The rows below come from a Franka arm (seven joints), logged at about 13 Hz.
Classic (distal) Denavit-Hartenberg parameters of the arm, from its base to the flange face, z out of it. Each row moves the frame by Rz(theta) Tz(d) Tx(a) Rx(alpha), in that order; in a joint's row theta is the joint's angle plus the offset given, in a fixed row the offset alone. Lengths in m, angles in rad.
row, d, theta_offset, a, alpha
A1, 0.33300, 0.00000, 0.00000, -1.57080
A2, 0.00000, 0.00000, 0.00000, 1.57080
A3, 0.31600, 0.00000, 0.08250, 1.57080
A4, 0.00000, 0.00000, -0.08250, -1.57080
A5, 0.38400, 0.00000, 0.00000, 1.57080
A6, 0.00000, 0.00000, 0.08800, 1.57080
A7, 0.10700, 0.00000, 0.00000, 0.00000
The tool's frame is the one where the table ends.
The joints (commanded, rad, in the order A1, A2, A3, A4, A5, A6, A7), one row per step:
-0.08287, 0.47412, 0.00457, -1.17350, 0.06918, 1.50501, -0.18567
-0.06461, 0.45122, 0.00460, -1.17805, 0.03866, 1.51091, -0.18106
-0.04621, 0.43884, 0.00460, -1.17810, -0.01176, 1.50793, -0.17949
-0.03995, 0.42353, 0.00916, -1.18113, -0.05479, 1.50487, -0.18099
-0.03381, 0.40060, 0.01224, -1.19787, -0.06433, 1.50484, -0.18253
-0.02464, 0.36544, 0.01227, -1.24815, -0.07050, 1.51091, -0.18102
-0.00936, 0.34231, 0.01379, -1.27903, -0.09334, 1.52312, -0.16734
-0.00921, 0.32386, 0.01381, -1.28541, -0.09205, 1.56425, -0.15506
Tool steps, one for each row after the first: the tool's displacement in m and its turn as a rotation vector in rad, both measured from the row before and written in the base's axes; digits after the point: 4 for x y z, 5 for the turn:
-0.0033, 0.0092, 0.0136, -0.03275, -0.02176, 0.01546
-0.0024, 0.0069, 0.0080, -0.05099, -0.00672, 0.01952
-0.0035, 0.0019, 0.0088, -0.04134, -0.00767, 0.01353
-0.0054, 0.0049, 0.0076, -0.00854, -0.00586, 0.01086
-0.0090, 0.0057, 0.0003, -0.00653, 0.00909, 0.00853
-0.0050, 0.0085, 0.0019, -0.02392, -0.00538, 0.00528
0.0002, 0.0006, 0.0123, 0.00055, -0.05412, -0.00844

